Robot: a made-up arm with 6 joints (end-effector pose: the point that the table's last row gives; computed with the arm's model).
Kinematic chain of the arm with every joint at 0, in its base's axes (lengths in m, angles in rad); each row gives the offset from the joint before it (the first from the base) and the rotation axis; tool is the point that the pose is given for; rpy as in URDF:
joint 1: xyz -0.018 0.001 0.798 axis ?
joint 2: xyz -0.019 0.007 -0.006 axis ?
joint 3: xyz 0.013 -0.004 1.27 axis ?
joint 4: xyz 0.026 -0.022 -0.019 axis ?
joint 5: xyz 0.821 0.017 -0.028 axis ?
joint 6: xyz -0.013 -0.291 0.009 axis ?
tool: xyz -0.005 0.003 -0.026 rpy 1.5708 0 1.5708
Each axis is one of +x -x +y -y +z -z.
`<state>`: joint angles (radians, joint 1 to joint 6).
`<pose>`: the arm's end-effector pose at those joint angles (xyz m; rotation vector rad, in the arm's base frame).
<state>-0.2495 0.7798 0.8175 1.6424 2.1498 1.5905</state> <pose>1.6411 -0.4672 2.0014 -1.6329 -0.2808 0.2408</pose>
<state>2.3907 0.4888 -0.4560 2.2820 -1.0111 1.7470</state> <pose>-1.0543 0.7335 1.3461 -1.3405 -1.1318 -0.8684</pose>
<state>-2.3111 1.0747 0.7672 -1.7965 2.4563 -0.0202</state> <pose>-1.2170 -1.4109 0.8575 -1.0228 -1.3510 -1.5696</pose>
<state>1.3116 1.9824 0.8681 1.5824 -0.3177 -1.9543</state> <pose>0.4394 1.6558 -0.3767 0.9597 2.6067 0.6743</pose>
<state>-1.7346 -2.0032 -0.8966 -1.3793 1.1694 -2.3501</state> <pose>0.0390 0.5641 0.8739 1.5901 -0.3348 -2.5616</pose>
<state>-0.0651 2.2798 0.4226 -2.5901 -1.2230 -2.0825</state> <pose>0.5432 0.1626 -0.8312 0.1379 2.2437 0.7093</pose>
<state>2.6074 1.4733 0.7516 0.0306 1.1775 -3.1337</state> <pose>-1.4378 1.1855 0.3377 -0.9902 -0.6081 0.9214</pose>
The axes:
joint 1: +z
joint 2: +y
joint 3: -y
joint 4: -x
joint 5: -y
joint 6: -x

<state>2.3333 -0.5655 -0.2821 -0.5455 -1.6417 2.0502</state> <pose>0.0414 0.3271 1.9373 2.7352 -0.3157 -0.6917</pose>
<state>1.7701 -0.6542 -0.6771 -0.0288 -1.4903 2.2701</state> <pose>0.2731 0.1479 1.7521 -2.9311 1.0264 0.0841</pose>
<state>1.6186 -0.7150 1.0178 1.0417 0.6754 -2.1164</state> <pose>0.2012 -1.1508 2.5355 0.8995 0.1753 -1.9499</pose>
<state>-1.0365 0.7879 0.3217 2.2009 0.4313 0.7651</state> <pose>0.9695 -1.4433 1.5195 -0.6691 2.3265 -0.8820</pose>
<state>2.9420 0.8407 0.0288 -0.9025 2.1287 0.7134</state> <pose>-1.2959 0.4321 0.8154 -0.2220 -1.0782 -2.8841</pose>
